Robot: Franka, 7 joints.
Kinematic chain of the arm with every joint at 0, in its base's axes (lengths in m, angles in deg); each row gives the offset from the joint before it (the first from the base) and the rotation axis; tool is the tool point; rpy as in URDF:
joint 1: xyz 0 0 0.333 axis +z
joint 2: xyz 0 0 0 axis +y
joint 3: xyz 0 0 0.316 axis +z
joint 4: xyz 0.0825 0 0 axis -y
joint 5: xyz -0.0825 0 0.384 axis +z
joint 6: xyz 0 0 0 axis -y
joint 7: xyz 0.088 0 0 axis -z
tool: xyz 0 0 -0.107 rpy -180 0 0
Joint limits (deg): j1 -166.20..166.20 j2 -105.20..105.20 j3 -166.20..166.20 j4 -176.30..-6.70 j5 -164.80..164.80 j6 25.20..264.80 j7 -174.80..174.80
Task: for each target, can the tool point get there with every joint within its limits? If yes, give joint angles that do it. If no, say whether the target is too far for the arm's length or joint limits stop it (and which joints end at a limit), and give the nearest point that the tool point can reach.
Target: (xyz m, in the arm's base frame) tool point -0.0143 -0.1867 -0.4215
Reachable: no: joint limits stop it (at a limit: joint 2) | nearest point -0.0151 -0.1976 -0.3539 | short by 0.068 m
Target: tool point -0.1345 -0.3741 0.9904
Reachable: yes | joints -25.73 -9.05 -69.80 -73.48 0.52 216.66 42.42
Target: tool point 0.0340 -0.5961 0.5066
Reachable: yes | joints -4.25 13.15 -87.14 -111.91 30.37 134.86 132.40
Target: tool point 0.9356 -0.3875 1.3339
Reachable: no: too far | nearest point 0.5637 -0.2335 0.9361 | short by 0.566 m
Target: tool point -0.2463 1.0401 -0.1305
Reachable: no: too far | nearest point -0.1814 0.7659 -0.0083 | short by 0.307 m
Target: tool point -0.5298 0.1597 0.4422
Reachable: yes | joints -82.50 -81.03 -93.84 -100.40 52.80 66.70 122.04
